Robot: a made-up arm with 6 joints. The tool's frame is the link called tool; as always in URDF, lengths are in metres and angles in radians.
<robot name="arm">
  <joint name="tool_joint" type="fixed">
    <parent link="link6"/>
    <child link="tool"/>
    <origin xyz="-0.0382 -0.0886 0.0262" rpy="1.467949 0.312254 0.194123"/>
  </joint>
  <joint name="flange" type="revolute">
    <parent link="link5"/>
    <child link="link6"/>
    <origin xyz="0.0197 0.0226 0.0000" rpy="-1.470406 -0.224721 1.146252"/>
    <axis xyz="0 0 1"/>
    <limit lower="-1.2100" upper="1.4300"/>
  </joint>
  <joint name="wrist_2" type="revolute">
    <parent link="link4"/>
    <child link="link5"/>
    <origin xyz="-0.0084 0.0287 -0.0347" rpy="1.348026 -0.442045 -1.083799"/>
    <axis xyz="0 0 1"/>
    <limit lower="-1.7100" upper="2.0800"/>
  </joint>
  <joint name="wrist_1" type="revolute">
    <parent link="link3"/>
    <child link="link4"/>
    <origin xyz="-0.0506 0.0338 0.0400" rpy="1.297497 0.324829 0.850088"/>
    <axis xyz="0 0 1"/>
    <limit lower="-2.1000" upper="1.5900"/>
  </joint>
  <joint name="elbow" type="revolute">
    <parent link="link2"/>
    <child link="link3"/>
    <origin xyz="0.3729 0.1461 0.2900" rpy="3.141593 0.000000 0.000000"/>
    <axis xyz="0 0 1"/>
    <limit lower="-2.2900" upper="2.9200"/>
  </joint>
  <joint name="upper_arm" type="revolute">
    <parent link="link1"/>
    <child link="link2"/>
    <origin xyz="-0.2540 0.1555 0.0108" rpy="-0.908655 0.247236 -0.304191"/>
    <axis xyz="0 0 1"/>
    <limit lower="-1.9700" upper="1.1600"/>
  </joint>
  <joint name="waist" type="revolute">
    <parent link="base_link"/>
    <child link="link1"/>
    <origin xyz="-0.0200 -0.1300 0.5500" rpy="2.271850 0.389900 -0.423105"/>
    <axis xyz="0 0 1"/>
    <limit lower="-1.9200" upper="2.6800"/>
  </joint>
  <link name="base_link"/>
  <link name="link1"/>
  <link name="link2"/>
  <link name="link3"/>
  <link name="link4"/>
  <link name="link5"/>
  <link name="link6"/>
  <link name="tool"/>
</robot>
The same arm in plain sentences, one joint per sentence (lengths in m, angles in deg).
The arm has six revolute joints in a row. What follows holds with every joint at zero, and every direction is one of the base frame's. The first joint is mounted 0.0200 m along -x and 0.1300 m along -y and 0.5500 m along +z from the base frame's origin and turns about the direction (-0.537311, -0.596113, -0.596613), from -110.01 to 153.55 deg. The second joint is mounted 0.2200 m along -x and 0.0200 m along -y and 0.2000 m along +z from the first joint and turns about -y, from -112.87 to 66.46 deg. The third joint is mounted 0.4000 m along +x and 0.2900 m along -y and 0.0200 m along -z from the second joint and turns about +y, from -131.21 to 167.30 deg. The fourth joint is mounted 0.0600 m along -x and 0.0400 m along +y and 0.0100 m along -z from the third joint and turns about the direction (0.945881, 0.255795, 0.199696), from -120.32 to 91.10 deg. The fifth joint is mounted 0.0400 m along -x and 0.0200 m along +y and 0.0100 m along -z from the fourth joint and turns about +z, from -97.98 to 119.18 deg. The sixth joint is mounted 0.0300 m along +x from the fifth joint and turns about the direction (-0.307205, 0.946615, 0.097702), from -69.33 to 81.93 deg. The tool frame, which is the frame that the pose is given for, is mounted 0.0600 m along -x and 0.0800 m along +z from the sixth joint; its axes are the base frame's turned by roll 0.00, pitch 0.00 and yaw 0.00 deg (as in URDF: about the fixed x, then y, then z).
